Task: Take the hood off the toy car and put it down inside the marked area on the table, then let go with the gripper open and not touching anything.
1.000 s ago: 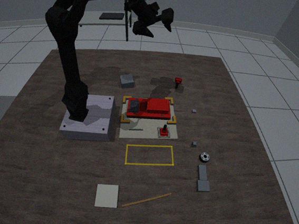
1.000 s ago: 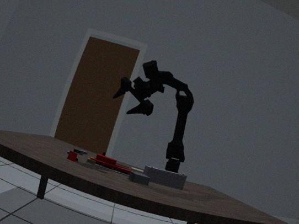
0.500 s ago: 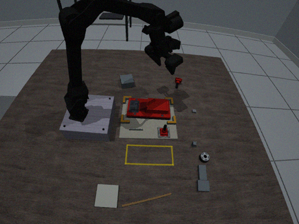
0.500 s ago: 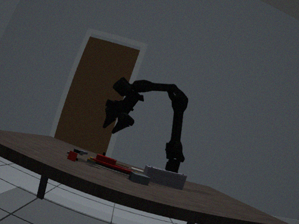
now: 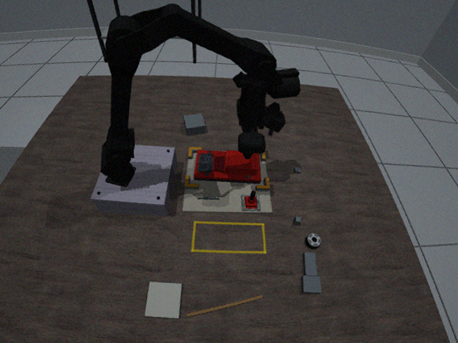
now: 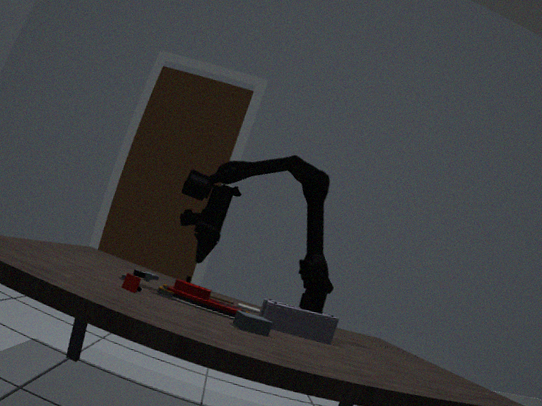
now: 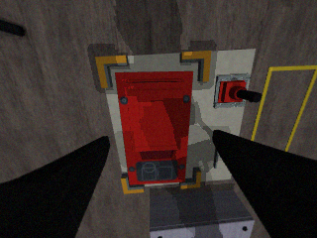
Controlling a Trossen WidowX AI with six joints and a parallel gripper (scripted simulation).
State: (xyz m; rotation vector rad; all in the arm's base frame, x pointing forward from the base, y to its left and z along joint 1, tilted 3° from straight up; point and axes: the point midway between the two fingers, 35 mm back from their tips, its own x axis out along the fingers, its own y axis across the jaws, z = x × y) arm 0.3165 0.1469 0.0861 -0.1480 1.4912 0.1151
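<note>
My gripper tip is now 10 mm past the hood and 70 mm above it. From my gripper tip the other things lie so: pale card (120 mm behind, 410 mm to the right, 110 mm below); then wooden stick (20 mm ahead, 400 mm to the right, 110 mm below); then wheel (220 mm ahead, 200 mm to the right, 100 mm below).
</note>
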